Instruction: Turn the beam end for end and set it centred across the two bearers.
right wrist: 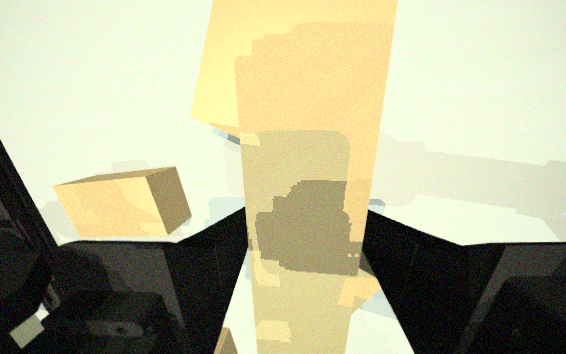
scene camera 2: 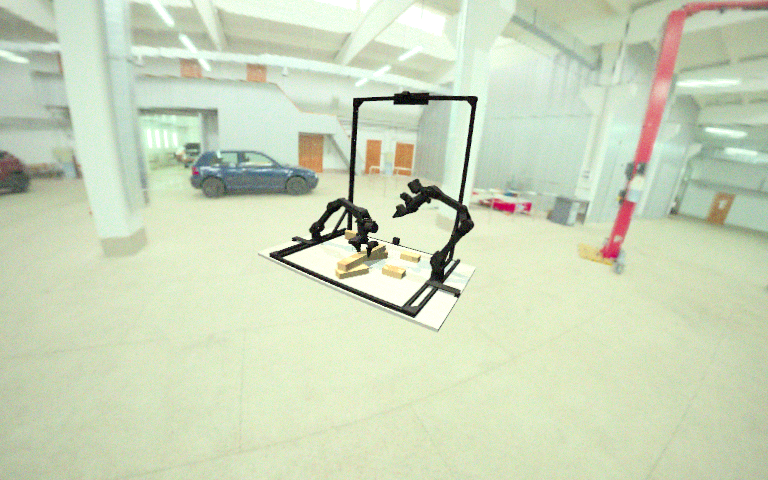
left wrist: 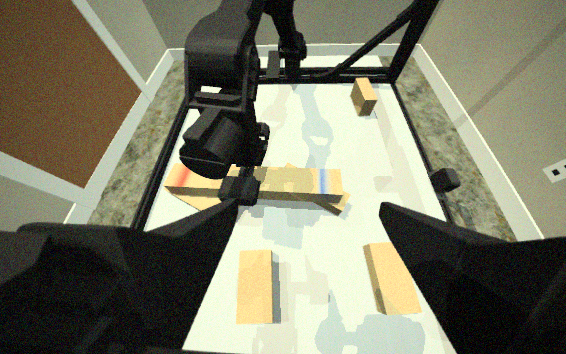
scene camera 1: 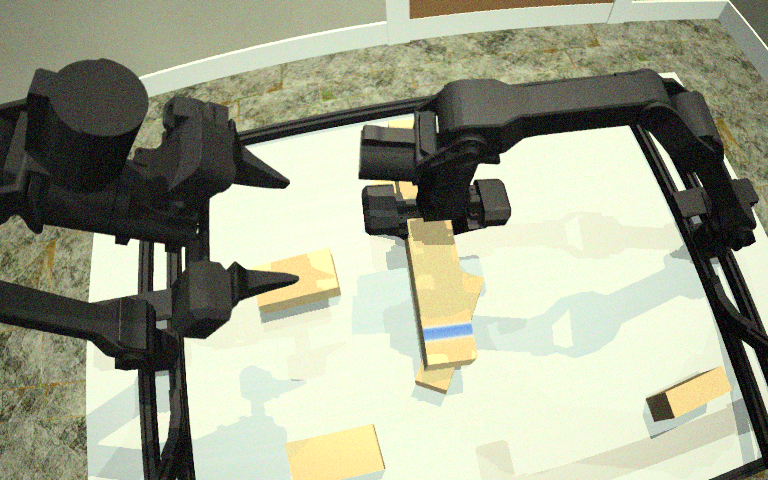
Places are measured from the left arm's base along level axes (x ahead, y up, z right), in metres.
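Pixels of known places: left gripper, fingertip midpoint: (scene camera 2: 396,216) (left wrist: 308,206) (scene camera 1: 292,230); right gripper, fingertip midpoint: (right wrist: 301,211) (scene camera 2: 363,256) (left wrist: 254,183) (scene camera 1: 427,235); left arm's base at its link origin: (right wrist: 18,244) (scene camera 2: 436,278) (scene camera 1: 158,350); right arm's base at its link origin: (scene camera 2: 316,240) (left wrist: 292,73) (scene camera 1: 709,239).
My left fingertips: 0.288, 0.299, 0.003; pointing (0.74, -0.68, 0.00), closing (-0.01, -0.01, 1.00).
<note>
For each thing: its middle in the pictures, then the offset to it from my left fingertips, as dx, dy, dz.
- beam at the middle of its body: (right wrist: 302,210) (scene camera 1: 427,231) (left wrist: 252,182) (scene camera 2: 363,255) +0.145, -0.254, -0.095
- tan block at the middle of its body: (scene camera 1: 296,281) (right wrist: 126,202) (left wrist: 256,283) (scene camera 2: 393,271) -0.054, -0.299, -0.076
The beam (scene camera 1: 438,294) (scene camera 2: 352,261) (left wrist: 292,180) (right wrist: 310,100) is a long tan bar. Its red band (left wrist: 181,176) is at the left in the left wrist view, its blue band (scene camera 1: 447,331) (left wrist: 323,181) at the other end. My right gripper (scene camera 1: 433,221) (scene camera 2: 363,250) (right wrist: 301,211) is shut on the beam between the bands. The beam lies over two slanted bearers, one (scene camera 1: 436,379) (left wrist: 330,205) under the blue end, the other (scene camera 2: 352,273) (left wrist: 196,201) under the red end. Whether it touches them is unclear. My left gripper (scene camera 1: 292,229) (left wrist: 308,206) is open and empty, apart from the beam.
One tan block (scene camera 1: 300,277) (left wrist: 255,285) lies below the left gripper, another (scene camera 1: 336,452) (left wrist: 395,280) at the front in scene camera 1. A third (scene camera 1: 688,393) (left wrist: 364,95) lies at the right there. A black frame (scene camera 1: 339,118) edges the white table.
</note>
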